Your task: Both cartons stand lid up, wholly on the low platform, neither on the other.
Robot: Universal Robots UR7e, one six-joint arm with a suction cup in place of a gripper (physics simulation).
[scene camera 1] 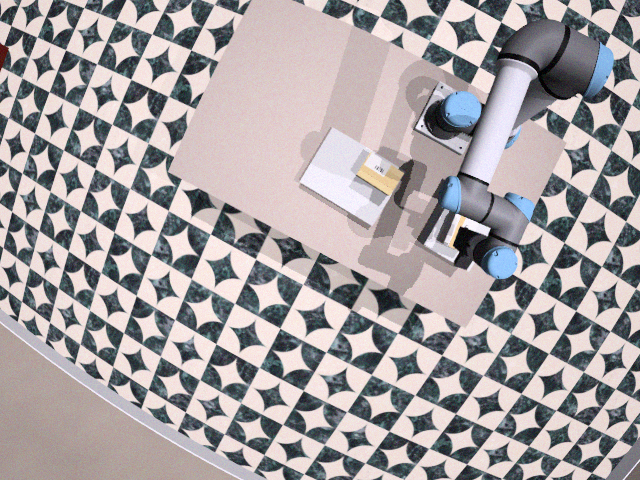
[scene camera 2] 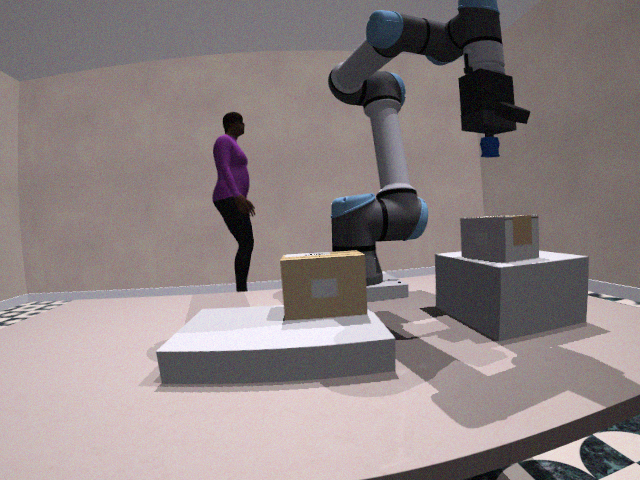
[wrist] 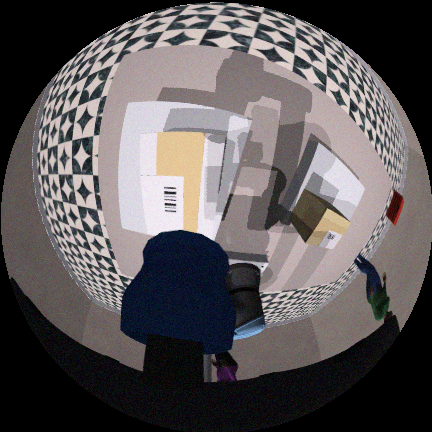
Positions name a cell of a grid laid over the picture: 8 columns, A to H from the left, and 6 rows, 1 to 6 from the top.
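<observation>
My suction cup (wrist: D5), carrying nothing; low platform (wrist: F3); taller block (wrist: C2). Low platform (scene camera 1: E3), taller block (scene camera 1: F3). Low platform (scene camera 2: D5), taller block (scene camera 2: G4). Cup 26 cm from the middle of the taller block, above it.
</observation>
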